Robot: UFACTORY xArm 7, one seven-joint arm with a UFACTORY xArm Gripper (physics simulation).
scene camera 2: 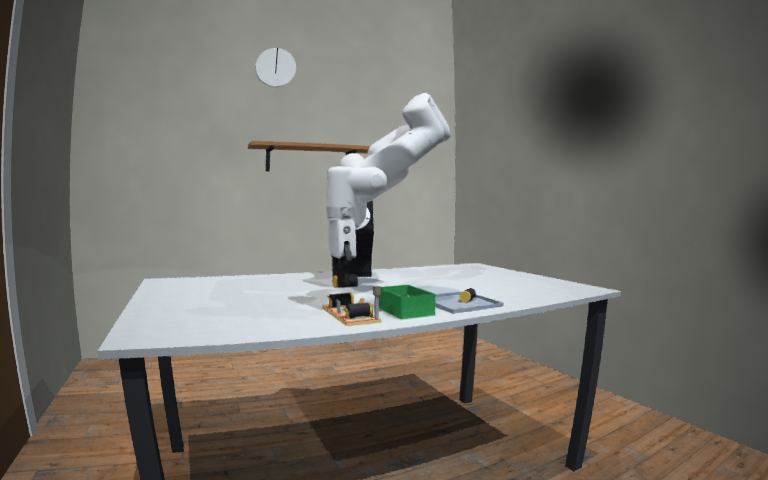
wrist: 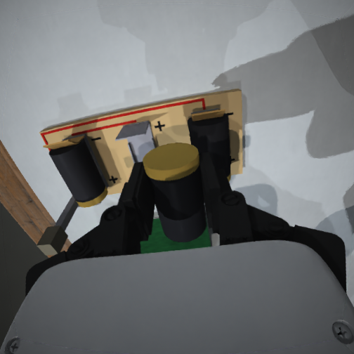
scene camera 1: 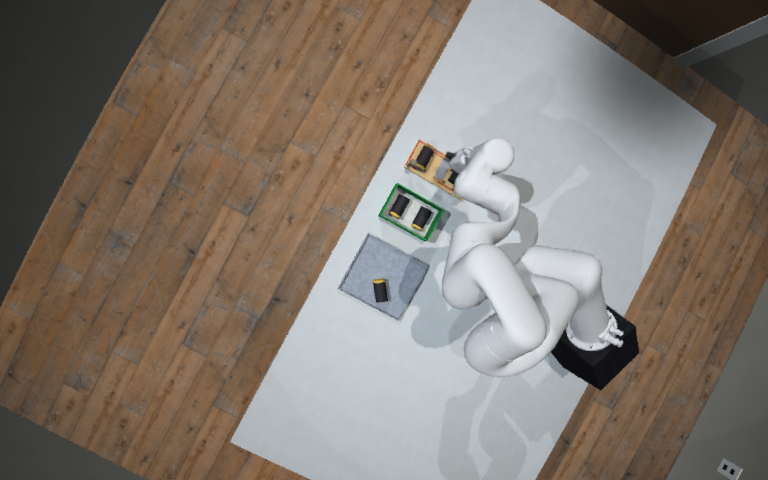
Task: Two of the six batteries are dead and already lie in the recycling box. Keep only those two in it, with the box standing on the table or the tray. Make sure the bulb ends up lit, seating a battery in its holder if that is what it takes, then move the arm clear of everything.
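Frame: origin at the arm's base, x ahead, y left, z up, level; centimetres.
Where they show: gripper, between the fingertips: (scene camera 2: 340, 283) (scene camera 1: 460, 170); arm's base, origin of its link: (scene camera 1: 591, 328).
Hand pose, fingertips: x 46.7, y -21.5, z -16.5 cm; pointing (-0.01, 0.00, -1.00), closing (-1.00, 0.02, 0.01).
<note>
Things, the pixels of their top centre, and the offset from my fingertips. "spot": a spot on its surface instead.
- grey middle bay, a spot on its surface: (scene camera 1: 442, 168) spot: dx +3.4, dy +0.6, dz -6.8 cm
- green box, centre of its top: (scene camera 2: 405, 290) (scene camera 1: 413, 212) dx +5.6, dy +16.4, dz -2.0 cm
- grey tray, centre of its top: (scene camera 1: 383, 277) (scene camera 2: 459, 299) dx +3.3, dy +36.1, dz -6.8 cm
- small dull block, a spot on its surface: (scene camera 2: 376, 290) spot: dx +13.2, dy +4.5, dz +0.3 cm
My gripper (scene camera 2: 345, 269) (wrist: 175, 175) is shut on a black battery (scene camera 2: 347, 280) (wrist: 181, 202) with a yellow end, held above the holder board (scene camera 1: 434, 174) (scene camera 2: 363, 323) (wrist: 175, 125). One battery (scene camera 1: 424, 157) (wrist: 79, 170) lies in the board's left bay in the wrist view, another battery (wrist: 211, 137) in its right bay. The grey middle bay (scene camera 1: 442, 168) (wrist: 136, 132) between them shows no battery. The green box (scene camera 1: 402, 228) (scene camera 2: 419, 305) (wrist: 155, 241) stands on the table with two batteries (scene camera 1: 399, 206) (scene camera 1: 421, 217) inside. No lit bulb shows.
A grey tray (scene camera 1: 362, 260) (scene camera 2: 487, 304) beyond the box bears one battery (scene camera 1: 380, 290) (scene camera 2: 467, 295). A small dull block (scene camera 2: 376, 290) (wrist: 53, 241) tops a post at the board's end; whether it is the bulb I cannot tell. The box stands between board and tray.
</note>
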